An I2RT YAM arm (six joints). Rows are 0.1 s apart.
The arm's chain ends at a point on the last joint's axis. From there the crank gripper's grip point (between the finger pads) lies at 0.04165 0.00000 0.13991 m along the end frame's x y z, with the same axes.
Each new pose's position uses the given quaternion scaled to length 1; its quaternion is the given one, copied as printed.
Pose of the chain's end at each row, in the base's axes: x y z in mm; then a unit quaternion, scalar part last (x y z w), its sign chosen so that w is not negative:
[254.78 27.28 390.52 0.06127 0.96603 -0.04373 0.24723]
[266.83 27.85 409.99 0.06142 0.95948 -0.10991 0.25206]
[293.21 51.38 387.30 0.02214 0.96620 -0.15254 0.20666]
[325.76 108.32 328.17 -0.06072 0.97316 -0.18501 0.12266]
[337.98 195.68 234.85 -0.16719 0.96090 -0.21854 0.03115]
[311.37 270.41 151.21 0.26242 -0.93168 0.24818 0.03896]
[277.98 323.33 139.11 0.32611 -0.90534 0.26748 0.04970]
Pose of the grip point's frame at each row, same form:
[284.61 15.25 248.13 0.06127 0.96603 -0.04373 0.24723]
[296.57 -3.39 270.53 0.06142 0.95948 -0.10991 0.25206]
[310.09 8.02 248.94 0.02214 0.96620 -0.15254 0.20666]
[322.22 53.21 193.04 -0.06072 0.97316 -0.18501 0.12266]
[317.34 124.43 109.13 -0.16719 0.96090 -0.21854 0.03115]
[283.65 183.29 37.41 0.26242 -0.93168 0.24818 0.03896]
[257.21 227.55 30.93 0.32611 -0.90534 0.26748 0.04970]

